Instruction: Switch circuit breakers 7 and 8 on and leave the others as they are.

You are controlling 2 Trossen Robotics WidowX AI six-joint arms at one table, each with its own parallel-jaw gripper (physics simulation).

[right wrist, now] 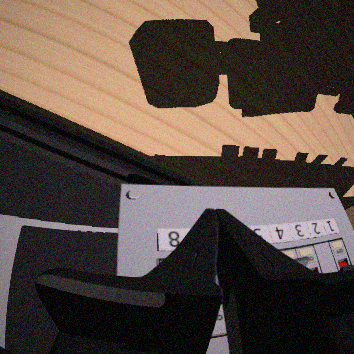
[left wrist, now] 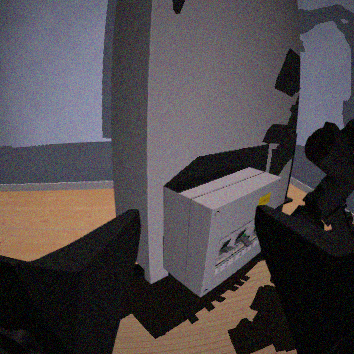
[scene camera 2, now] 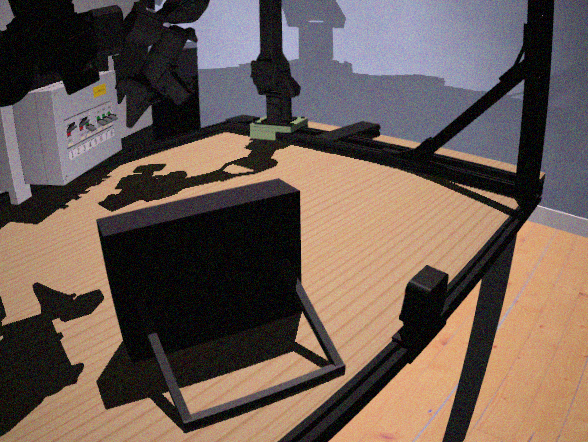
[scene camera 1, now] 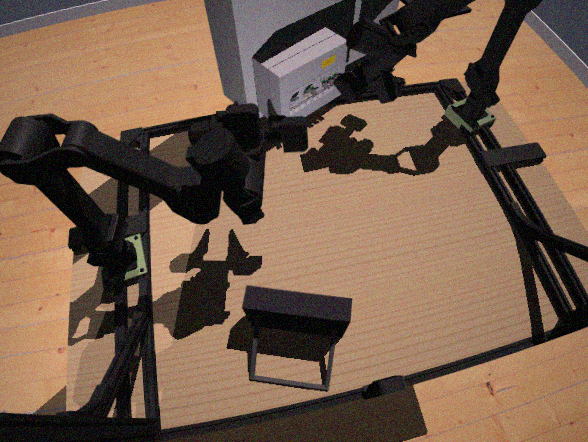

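Pixels of known places: left gripper, fingertip midpoint: [left wrist: 198,216] [scene camera 1: 253,101]; right gripper, fingertip midpoint: [right wrist: 213,217] [scene camera 2: 128,127]; left arm's base at its link origin: [scene camera 1: 121,259]; right arm's base at its link origin: [scene camera 2: 279,120] [scene camera 1: 472,111].
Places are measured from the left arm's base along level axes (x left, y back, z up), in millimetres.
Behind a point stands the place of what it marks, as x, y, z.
Note:
The grey breaker box [scene camera 1: 269,85] @[243, -436, 128] [scene camera 2: 45,150] @[236, -439, 69] [left wrist: 187,245] @[242, -437, 95] [right wrist: 150,210] @[269, -633, 28] stands against a pale pillar, its breakers in a row above a number strip. In scene camera 2, red shows at the low-numbered end and green farther along. The right gripper [right wrist: 216,211] @[214, -627, 63] is shut and empty. Its fingertips overlap the number strip between 8 and 5, hiding 6, 7 and most of the levers; contact cannot be told. Breaker 1 [right wrist: 342,262] @[218, -482, 86] shows red. Levers 7 and 8 cannot be read clearly. The left gripper [left wrist: 197,210] @[62, -353, 257] is partly open and empty, away from the box.
The pale pillar [scene camera 1: 232,50] @[321, -377, 192] [left wrist: 210,95] @[334, -509, 317] rises behind the box. A black panel on a stand [scene camera 1: 300,302] @[-253, -315, 105] [scene camera 2: 200,270] @[-265, -291, 53] stands near the table's front. Dark rails [scene camera 1: 465,361] @[-455, -587, -30] edge the table, with a small black block [scene camera 2: 425,300] @[-437, -390, 19] on the front one. The right arm hangs over the box's right end.

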